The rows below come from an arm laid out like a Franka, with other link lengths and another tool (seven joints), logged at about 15 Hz.
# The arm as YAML. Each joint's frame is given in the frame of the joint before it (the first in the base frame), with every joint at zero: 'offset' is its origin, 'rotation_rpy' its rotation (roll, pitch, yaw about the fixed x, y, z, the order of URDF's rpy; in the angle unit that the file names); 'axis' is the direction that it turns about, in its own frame. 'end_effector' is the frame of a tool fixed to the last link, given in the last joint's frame.
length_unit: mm
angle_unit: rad
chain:
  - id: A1
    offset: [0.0, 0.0, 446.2]
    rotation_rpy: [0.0, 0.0, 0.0]
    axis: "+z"
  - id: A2
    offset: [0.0, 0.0, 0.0]
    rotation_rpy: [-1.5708, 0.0, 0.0]
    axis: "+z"
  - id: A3
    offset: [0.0, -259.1, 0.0]
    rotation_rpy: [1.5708, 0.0, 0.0]
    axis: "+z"
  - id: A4
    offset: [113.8, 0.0, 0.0]
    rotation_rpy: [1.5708, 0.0, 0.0]
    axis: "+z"
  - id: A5
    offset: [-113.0, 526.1, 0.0]
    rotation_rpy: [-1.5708, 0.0, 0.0]
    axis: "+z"
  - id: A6
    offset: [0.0, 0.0, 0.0]
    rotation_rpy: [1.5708, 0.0, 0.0]
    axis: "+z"
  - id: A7
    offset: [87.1, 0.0, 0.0]
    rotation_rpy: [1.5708, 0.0, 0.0]
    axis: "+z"
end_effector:
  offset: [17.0, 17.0, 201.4]
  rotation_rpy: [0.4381, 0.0, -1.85]
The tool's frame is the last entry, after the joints.
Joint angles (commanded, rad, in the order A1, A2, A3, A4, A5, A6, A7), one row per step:
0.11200, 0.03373, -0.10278, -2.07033, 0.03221, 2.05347, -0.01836
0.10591, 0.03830, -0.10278, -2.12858, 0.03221, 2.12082, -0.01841
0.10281, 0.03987, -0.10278, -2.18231, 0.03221, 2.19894, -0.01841
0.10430, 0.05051, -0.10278, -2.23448, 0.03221, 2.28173, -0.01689
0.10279, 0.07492, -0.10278, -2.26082, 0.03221, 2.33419, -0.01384
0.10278, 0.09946, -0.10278, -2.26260, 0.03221, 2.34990, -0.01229
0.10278, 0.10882, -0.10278, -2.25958, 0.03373, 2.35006, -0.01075
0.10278, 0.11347, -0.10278, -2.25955, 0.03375, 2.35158, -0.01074
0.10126, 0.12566, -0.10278, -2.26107, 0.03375, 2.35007, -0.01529
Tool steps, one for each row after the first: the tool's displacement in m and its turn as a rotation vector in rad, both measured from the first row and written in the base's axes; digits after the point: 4 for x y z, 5 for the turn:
-0.0097, -0.0050, -0.0318, -0.00160, -0.00454, -0.00784
-0.0166, -0.0079, -0.0570, -0.00311, -0.02734, -0.01290
-0.0252, -0.0077, -0.0864, -0.00578, -0.04733, -0.01485
-0.0325, -0.0098, -0.1128, -0.00954, -0.04911, -0.02041
-0.0361, -0.0106, -0.1290, -0.01257, -0.03862, -0.02208
-0.0370, -0.0107, -0.1338, -0.01261, -0.03246, -0.02463
-0.0379, -0.0108, -0.1368, -0.01315, -0.02939, -0.02465
-0.0421, -0.0121, -0.1461, -0.01436, -0.01432, -0.02151

